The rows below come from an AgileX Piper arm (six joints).
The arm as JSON. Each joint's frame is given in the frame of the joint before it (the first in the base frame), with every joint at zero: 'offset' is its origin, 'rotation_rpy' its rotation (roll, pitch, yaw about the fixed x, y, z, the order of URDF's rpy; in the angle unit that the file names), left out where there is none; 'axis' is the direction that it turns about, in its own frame. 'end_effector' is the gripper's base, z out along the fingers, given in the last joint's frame.
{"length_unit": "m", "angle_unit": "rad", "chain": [
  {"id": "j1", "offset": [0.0, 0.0, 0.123], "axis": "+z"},
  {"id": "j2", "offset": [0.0, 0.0, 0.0], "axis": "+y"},
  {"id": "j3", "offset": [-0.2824, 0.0, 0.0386], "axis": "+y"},
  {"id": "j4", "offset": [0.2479, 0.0, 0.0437], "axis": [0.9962, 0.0, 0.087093]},
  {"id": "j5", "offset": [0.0, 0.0, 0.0], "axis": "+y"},
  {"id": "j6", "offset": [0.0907, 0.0, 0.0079], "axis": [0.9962, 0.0, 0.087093]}
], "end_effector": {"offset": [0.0, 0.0, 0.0], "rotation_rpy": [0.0, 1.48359, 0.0]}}
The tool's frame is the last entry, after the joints.
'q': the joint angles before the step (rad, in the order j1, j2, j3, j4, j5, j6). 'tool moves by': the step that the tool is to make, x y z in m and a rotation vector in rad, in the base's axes. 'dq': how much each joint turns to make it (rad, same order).
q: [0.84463, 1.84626, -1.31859, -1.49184, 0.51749, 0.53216]
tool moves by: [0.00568, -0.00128, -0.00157, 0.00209, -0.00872, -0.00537]
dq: [-0.01284, 0.01212, -0.00823, -0.02715, -0.00530, 0.02224]
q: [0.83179, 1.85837, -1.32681, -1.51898, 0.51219, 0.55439]
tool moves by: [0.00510, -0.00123, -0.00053, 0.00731, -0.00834, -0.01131]
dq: [-0.01056, 0.01044, -0.00991, -0.02137, 0.00071, 0.02366]
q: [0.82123, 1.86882, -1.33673, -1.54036, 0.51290, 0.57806]
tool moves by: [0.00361, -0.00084, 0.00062, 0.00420, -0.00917, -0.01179]
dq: [-0.00627, 0.00705, -0.00975, -0.01306, 0.00646, 0.01376]
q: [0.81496, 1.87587, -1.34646, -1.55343, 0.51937, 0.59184]
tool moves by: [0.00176, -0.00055, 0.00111, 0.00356, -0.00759, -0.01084]
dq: [-0.00218, 0.00292, -0.00618, -0.00715, 0.00908, 0.00931]
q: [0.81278, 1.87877, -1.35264, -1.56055, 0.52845, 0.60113]
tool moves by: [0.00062, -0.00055, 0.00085, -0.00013, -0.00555, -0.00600]
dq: [-0.00074, 0.00011, -0.00185, -0.00497, 0.00650, 0.00402]
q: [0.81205, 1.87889, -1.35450, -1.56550, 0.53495, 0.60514]
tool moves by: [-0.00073, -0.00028, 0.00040, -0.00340, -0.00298, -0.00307]
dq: [0.00197, -0.00208, 0.00222, -0.00153, 0.00647, -0.00048]
